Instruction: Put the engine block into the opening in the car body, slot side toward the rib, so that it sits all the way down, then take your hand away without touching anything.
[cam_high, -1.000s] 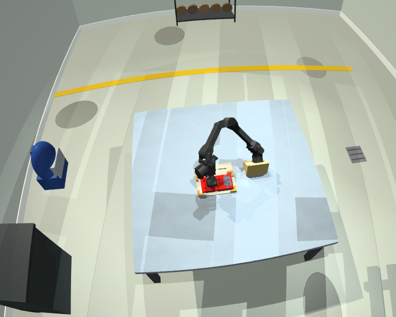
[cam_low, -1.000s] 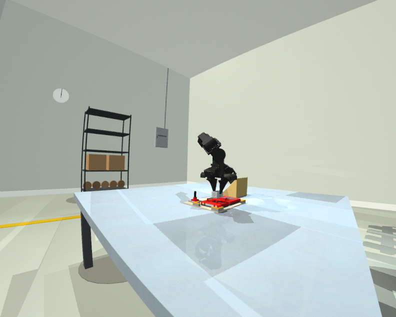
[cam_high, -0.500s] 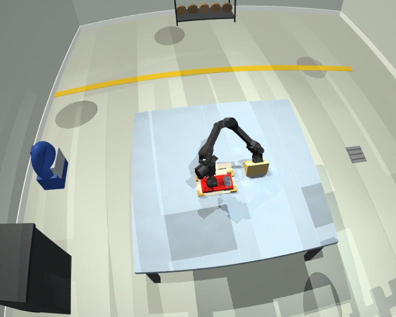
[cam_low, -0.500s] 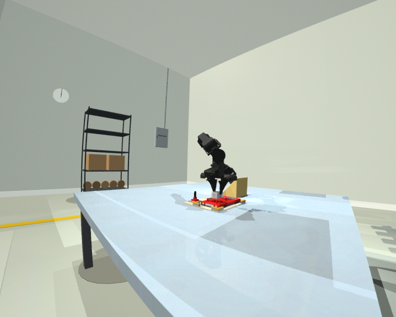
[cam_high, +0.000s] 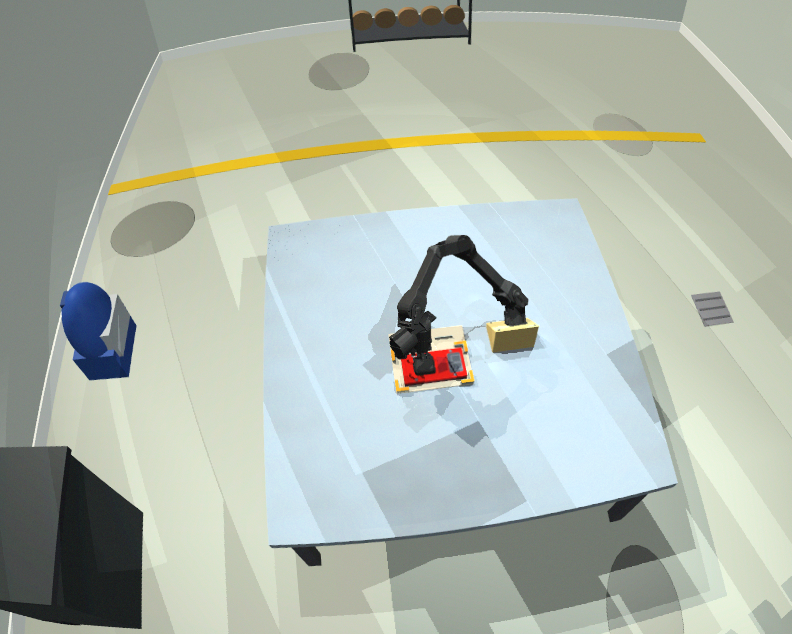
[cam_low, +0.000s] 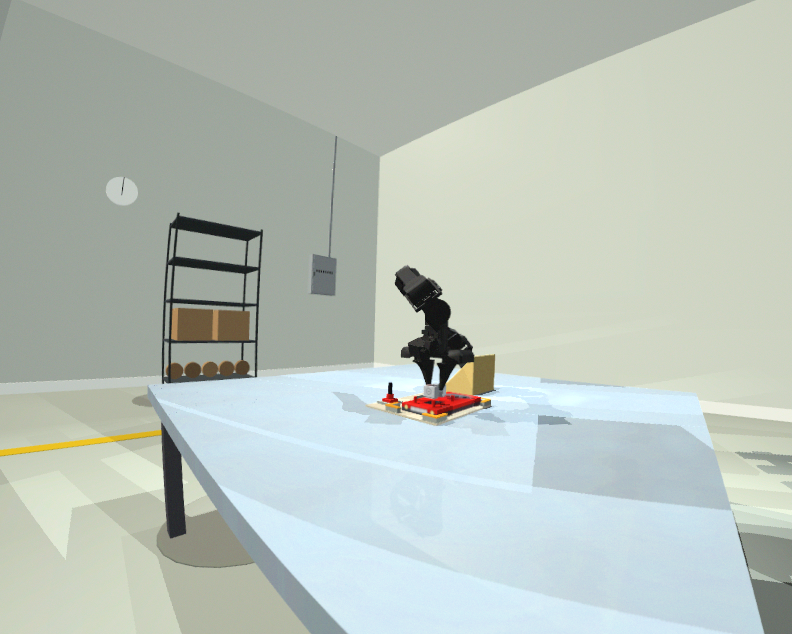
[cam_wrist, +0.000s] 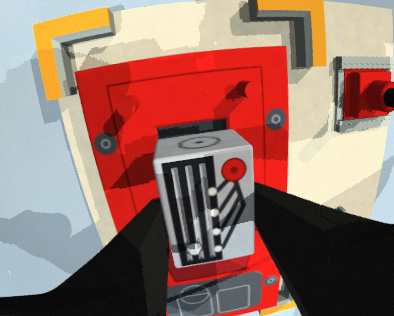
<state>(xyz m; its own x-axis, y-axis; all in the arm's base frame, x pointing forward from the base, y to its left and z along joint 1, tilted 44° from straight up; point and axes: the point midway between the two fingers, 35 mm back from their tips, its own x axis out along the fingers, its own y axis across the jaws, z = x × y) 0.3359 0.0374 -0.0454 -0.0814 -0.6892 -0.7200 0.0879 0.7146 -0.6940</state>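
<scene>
Now: the grey engine block 1 cm below my gripper tip. Round my gripper tip: beige fixture plate 3 cm behind, 2 cm to the right, 5 cm below.
</scene>
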